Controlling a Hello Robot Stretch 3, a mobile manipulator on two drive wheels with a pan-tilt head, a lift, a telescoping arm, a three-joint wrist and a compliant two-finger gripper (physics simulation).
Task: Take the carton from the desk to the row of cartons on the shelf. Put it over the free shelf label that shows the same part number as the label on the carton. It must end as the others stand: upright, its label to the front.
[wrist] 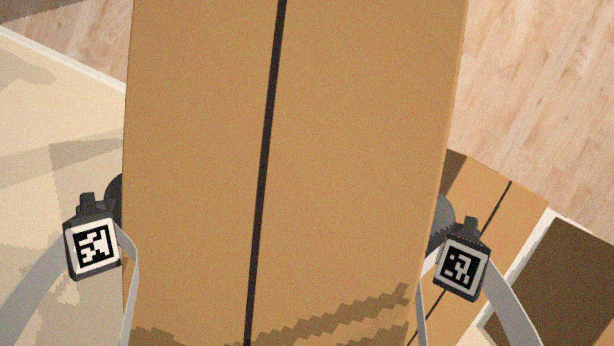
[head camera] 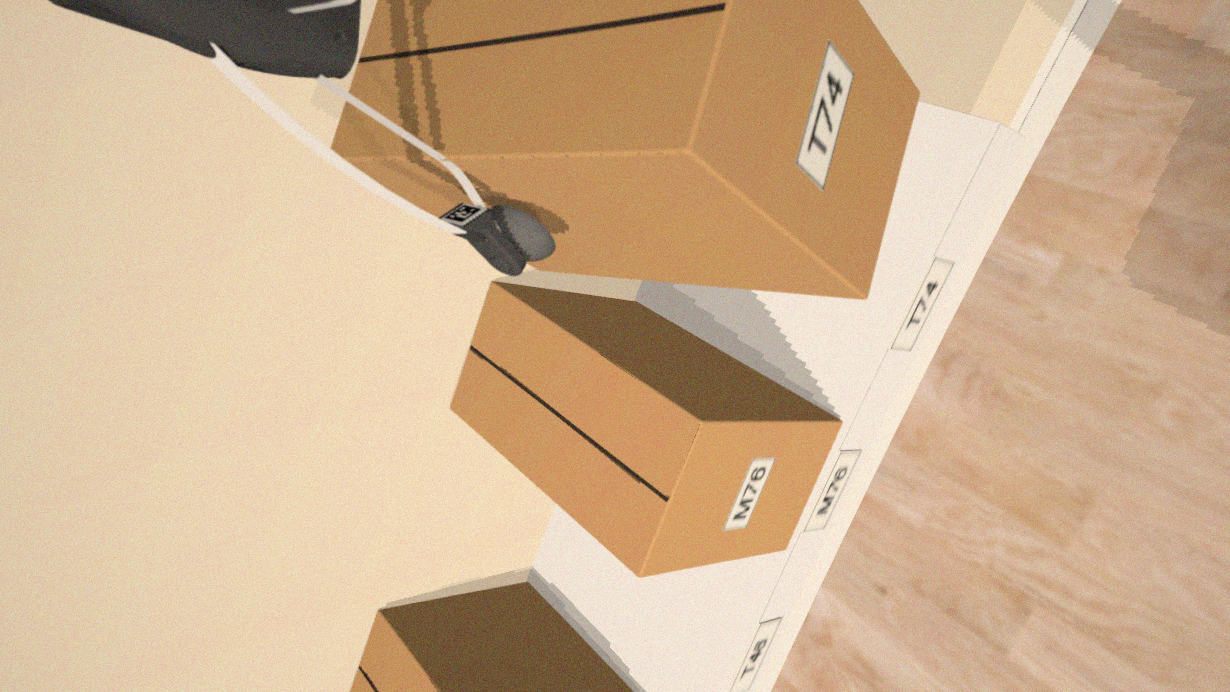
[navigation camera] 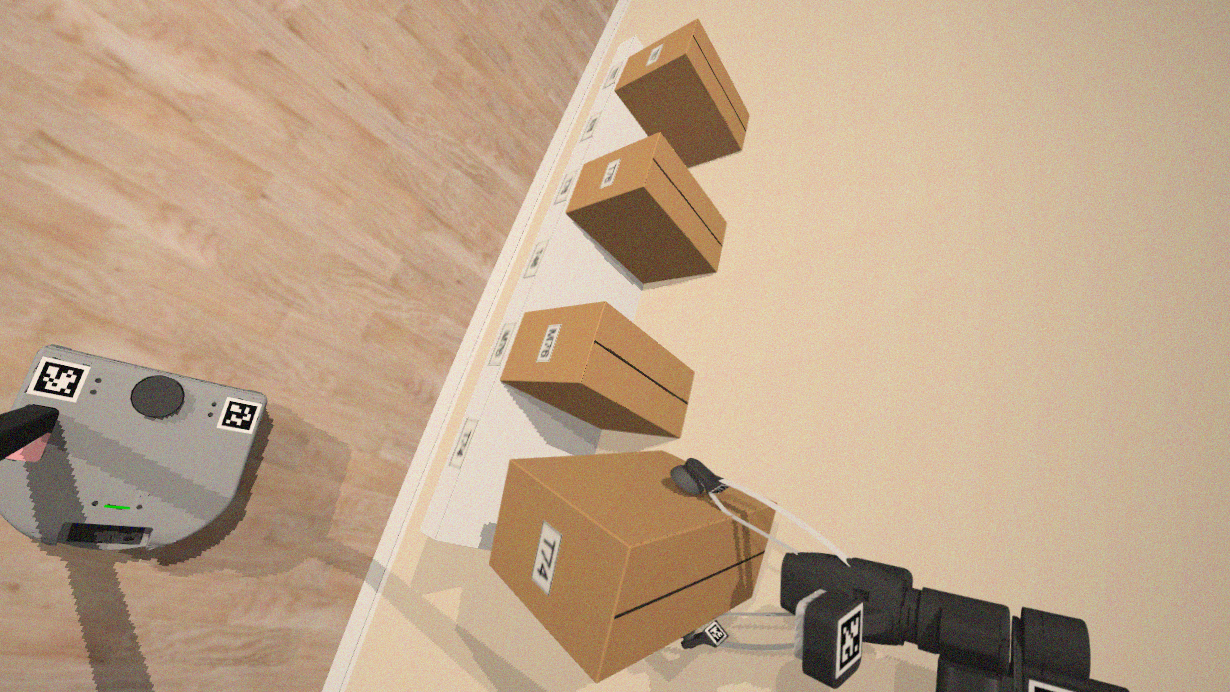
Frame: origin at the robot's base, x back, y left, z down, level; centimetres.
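Seen in the pictures: robot's base, origin of the base link: [navigation camera: 157, 394].
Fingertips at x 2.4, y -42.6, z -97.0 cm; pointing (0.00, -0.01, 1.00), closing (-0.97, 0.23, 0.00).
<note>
Pixels of each thing's middle, then the offset from my fingertips to it. "spot": a spot on its surface instead.
- T74 carton, body centre: [head camera: 620, 129] [navigation camera: 638, 534] dx -0.8, dy +2.2, dz +3.1 cm
- white shelf strip, surface spot: [head camera: 963, 163] [navigation camera: 450, 518] spot: dx +4.0, dy +8.4, dz +31.1 cm
- T74 shelf label, surface spot: [head camera: 922, 303] [navigation camera: 463, 444] spot: dx -6.4, dy +8.2, dz +32.6 cm
- M76 carton, body centre: [head camera: 637, 414] [navigation camera: 602, 376] dx -21.2, dy -7.2, dz +22.1 cm
- M76 shelf label, surface spot: [head camera: 831, 490] [navigation camera: 503, 343] spot: dx -22.8, dy +5.9, dz +32.5 cm
The T74 carton [head camera: 559, 103] [navigation camera: 636, 516] [wrist: 200, 125] is roughly upright at the near end of the row and looks raised above the white shelf strip [head camera: 963, 163] [navigation camera: 455, 507]. Its label [head camera: 825, 114] [navigation camera: 546, 557] faces the shelf's front edge. My gripper [navigation camera: 694, 557] [wrist: 281, 210] is shut on it, with one fingertip at each side; the far finger is hidden in the head view. The T74 shelf label [head camera: 922, 303] [navigation camera: 462, 443] lies in front of the carton, on the side towards the M76 carton [head camera: 619, 430] [navigation camera: 619, 378] [wrist: 520, 215].
The M76 carton stands by the M76 shelf label [head camera: 831, 490] [navigation camera: 501, 344], beside the held carton. Two more cartons [navigation camera: 653, 206] [navigation camera: 688, 94] stand farther along the row. Another shelf label [head camera: 754, 655] [navigation camera: 535, 259] has no carton behind it. My base [navigation camera: 146, 464] is on the wooden floor.
</note>
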